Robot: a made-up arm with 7 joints.
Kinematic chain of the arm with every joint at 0, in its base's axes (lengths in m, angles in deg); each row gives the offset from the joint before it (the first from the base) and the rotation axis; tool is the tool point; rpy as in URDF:
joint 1: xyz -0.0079 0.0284 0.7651 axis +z
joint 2: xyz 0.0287 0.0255 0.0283 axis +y
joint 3: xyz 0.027 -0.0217 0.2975 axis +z
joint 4: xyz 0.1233 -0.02 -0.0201 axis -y
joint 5: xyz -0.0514 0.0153 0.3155 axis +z
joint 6: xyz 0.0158 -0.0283 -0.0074 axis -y
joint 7: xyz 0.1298 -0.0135 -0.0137 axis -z
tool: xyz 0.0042 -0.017 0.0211 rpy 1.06 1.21 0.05
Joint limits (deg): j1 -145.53..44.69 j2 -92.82..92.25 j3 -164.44..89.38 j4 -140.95..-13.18 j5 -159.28..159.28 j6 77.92..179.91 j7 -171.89..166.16
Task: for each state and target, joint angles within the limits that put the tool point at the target. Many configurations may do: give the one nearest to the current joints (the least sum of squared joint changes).
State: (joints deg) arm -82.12 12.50 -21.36 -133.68 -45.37 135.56 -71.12
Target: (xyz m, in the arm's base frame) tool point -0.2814 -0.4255 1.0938
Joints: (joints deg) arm -93.54 -14.61 -31.33 -125.13 -43.17 141.62 -70.79
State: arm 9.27 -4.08 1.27 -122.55 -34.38 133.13 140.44
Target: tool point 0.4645 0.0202 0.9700
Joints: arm 7.68 -21.35 -6.42 -140.95 -26.00 104.14 138.62
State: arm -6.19 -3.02 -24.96 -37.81 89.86 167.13 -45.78
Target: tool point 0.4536 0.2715 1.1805
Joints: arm 35.79 9.37 6.75 -50.23 100.66 174.47 -44.21
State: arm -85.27 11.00 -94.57 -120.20 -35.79 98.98 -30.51
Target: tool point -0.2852 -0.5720 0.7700
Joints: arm -67.74 39.47 -54.56 -107.05 -40.72 104.83 -32.52
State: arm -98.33 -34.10 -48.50 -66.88 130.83 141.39 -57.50
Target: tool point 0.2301 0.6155 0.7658
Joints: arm -145.53 -80.55 -97.63 -36.42 113.11 155.78 -59.68
